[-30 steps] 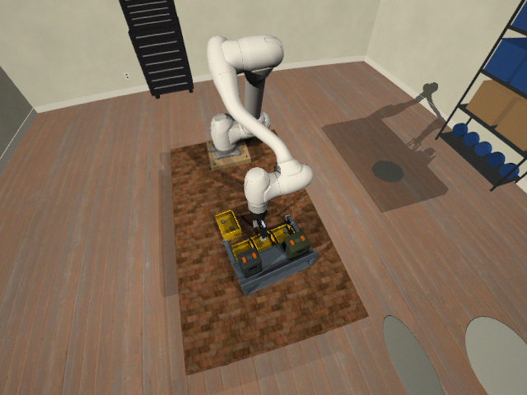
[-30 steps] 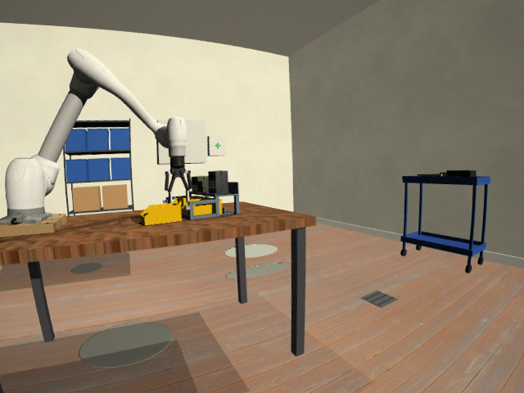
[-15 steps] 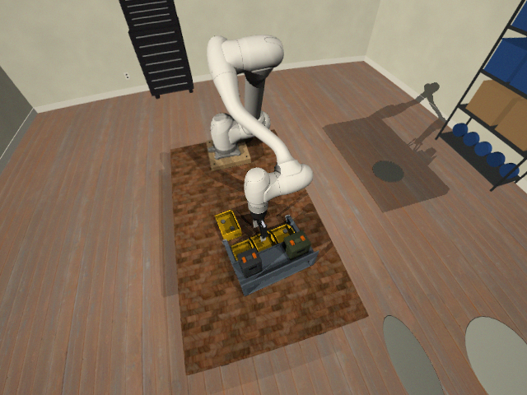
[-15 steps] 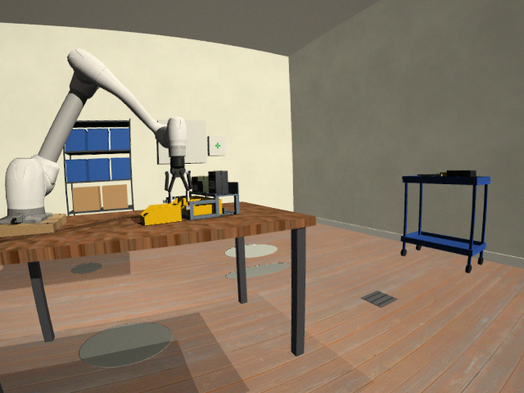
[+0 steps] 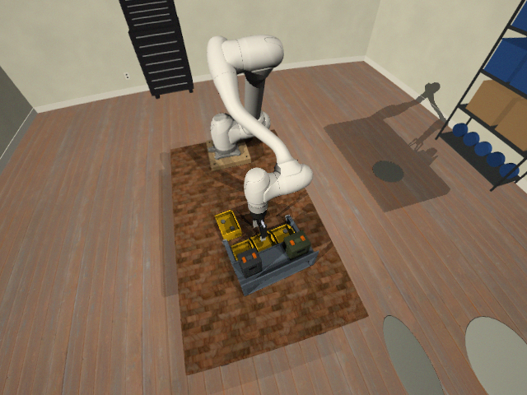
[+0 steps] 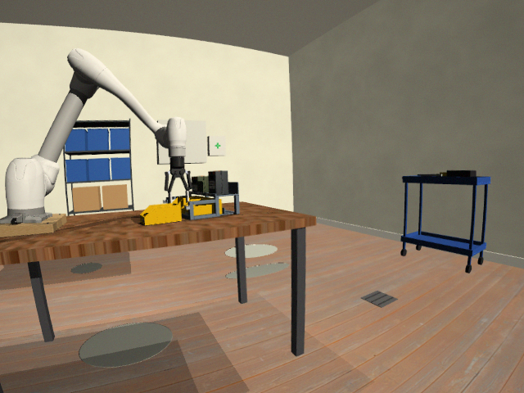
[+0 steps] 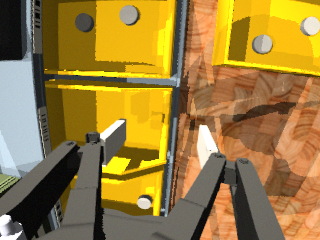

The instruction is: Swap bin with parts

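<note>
Now: hand 8 cm above the shelf lip and 1 cm past it. The rest, counted from my hand: dark box (20 cm ahead, 8 cm to the right, 8 cm above); board (18 cm ahead, 4 cm to the left, 1 cm above); green box (15 cm to the left, 15 cm ahead, 6 cm above).
</note>
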